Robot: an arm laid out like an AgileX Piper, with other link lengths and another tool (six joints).
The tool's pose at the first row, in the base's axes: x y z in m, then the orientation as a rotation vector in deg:
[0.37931 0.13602 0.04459 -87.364 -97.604 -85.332]
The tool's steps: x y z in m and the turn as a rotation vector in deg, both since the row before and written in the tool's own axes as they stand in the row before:
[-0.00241 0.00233 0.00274 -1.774 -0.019 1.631]
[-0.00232 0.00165 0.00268 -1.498 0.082 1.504]
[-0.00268 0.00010 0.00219 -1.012 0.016 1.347]
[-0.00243 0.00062 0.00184 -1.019 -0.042 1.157]
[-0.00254 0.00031 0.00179 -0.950 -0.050 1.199]
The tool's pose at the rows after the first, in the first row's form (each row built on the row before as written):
[0.38306 0.13695 0.04263 -89.303 -95.075 -86.390]
[0.38617 0.13791 0.04046 -90.891 -92.725 -87.245]
[0.38782 0.13861 0.03750 -92.175 -90.801 -87.615]
[0.38971 0.13898 0.03506 -93.399 -89.087 -88.041]
[0.39131 0.13934 0.03240 -94.600 -87.356 -88.356]

